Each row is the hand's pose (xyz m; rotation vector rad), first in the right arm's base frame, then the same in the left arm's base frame.
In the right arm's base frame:
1: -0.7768 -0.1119 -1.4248 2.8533 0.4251 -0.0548
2: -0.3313 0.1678 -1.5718 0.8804 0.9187 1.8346
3: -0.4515 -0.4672 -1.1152 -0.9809 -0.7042 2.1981
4: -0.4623 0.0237 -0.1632 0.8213 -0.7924 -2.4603
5: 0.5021 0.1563 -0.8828 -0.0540 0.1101 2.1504
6: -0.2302 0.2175 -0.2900 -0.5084 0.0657 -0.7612
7: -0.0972 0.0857 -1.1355 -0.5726 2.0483 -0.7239
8: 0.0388 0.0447 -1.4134 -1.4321 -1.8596 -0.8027
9: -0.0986 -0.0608 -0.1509 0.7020 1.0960 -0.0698
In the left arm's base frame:
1: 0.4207 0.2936 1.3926 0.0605 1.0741 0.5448
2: 0.7303 0.3982 0.9549 -2.0651 2.0729 0.6462
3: 0.1156 0.7672 1.2899 0.9252 -0.6128 -0.9270
4: -0.6615 0.3774 0.6641 0.7363 -1.4379 0.5503
5: 0.2693 0.9589 0.1533 1.6795 -1.3196 -1.0018
6: -0.4410 0.3981 0.4223 -1.7652 -1.8973 0.8648
7: 0.3527 0.6070 0.6985 -1.9111 -0.8159 -1.3606
8: 0.6353 0.7370 0.7239 -0.3048 1.9460 -1.2193
9: -0.6108 0.6875 0.4619 -1.8708 0.0238 0.3190

